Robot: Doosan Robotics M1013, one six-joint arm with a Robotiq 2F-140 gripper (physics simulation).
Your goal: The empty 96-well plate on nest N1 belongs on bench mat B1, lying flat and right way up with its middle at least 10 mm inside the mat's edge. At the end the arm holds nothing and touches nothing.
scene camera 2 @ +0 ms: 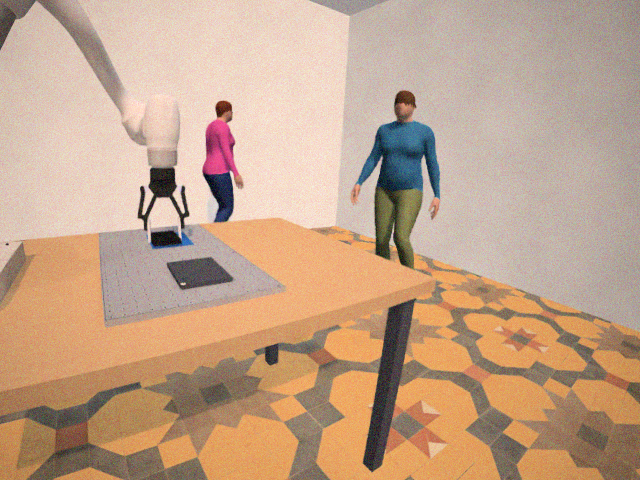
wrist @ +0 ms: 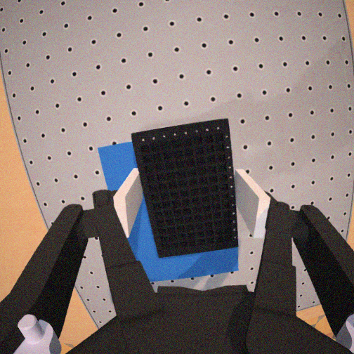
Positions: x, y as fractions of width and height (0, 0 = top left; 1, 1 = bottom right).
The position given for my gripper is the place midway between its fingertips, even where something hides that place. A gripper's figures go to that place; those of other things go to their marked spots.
Scene:
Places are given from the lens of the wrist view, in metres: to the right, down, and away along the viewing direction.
my gripper (wrist: 0.53, 0.52): 0.01, 0.01, 0.20
black 96-well plate (wrist: 0.53, 0.49): 0.01, 0.00, 0.18
blue bench mat (wrist: 0.40, 0.69): -0.04, 0.07, 0.23
The marked spots on the blue bench mat and the black 96-well plate are 0.10 m apart.

